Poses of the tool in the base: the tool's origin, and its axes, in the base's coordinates. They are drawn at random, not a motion.
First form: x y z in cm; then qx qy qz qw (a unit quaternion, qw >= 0).
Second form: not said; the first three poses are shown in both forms.
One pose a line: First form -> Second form
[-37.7 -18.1 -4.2 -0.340 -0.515 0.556 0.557] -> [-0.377 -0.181 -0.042 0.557 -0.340 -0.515 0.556]
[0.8 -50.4 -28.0 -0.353 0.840 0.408 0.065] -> [0.008 -0.504 -0.280 0.065 -0.353 0.840 0.408]
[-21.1 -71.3 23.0 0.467 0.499 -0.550 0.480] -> [-0.211 -0.713 0.230 0.480 0.467 0.499 -0.550]
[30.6 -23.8 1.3 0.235 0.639 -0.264 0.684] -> [0.306 -0.238 0.013 0.684 0.235 0.639 -0.264]
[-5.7 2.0 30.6 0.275 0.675 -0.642 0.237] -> [-0.057 0.020 0.306 0.237 0.275 0.675 -0.642]
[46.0 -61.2 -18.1 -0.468 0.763 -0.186 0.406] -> [0.460 -0.612 -0.181 0.406 -0.468 0.763 -0.186]
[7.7 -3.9 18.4 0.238 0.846 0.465 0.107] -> [0.077 -0.039 0.184 0.107 0.238 0.846 0.465]
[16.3 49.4 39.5 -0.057 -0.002 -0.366 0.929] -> [0.163 0.494 0.395 0.929 -0.057 -0.002 -0.366]
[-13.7 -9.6 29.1 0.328 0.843 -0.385 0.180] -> [-0.137 -0.096 0.291 0.180 0.328 0.843 -0.385]
